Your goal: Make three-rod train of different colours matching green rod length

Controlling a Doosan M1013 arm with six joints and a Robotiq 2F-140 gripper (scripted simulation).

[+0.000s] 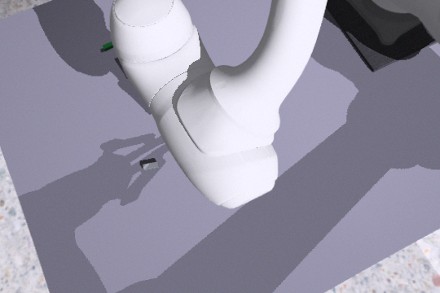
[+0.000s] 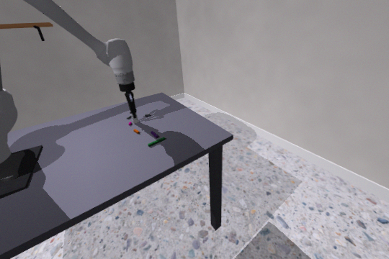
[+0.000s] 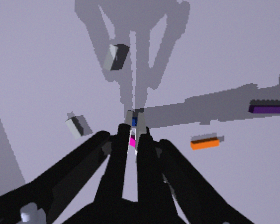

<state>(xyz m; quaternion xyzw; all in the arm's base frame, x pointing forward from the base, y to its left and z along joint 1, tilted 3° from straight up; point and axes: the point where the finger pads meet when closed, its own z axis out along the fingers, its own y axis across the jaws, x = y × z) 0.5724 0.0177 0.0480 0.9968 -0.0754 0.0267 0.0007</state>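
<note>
The blue rod lies 30 mm below my hand. From my hand the other things lie so: magenta rod (30 mm below, 30 mm behind); then orange rod (110 mm to the right, 30 mm below, 30 mm behind); then purple rod (200 mm to the right, 30 mm below, 20 mm ahead).
</note>
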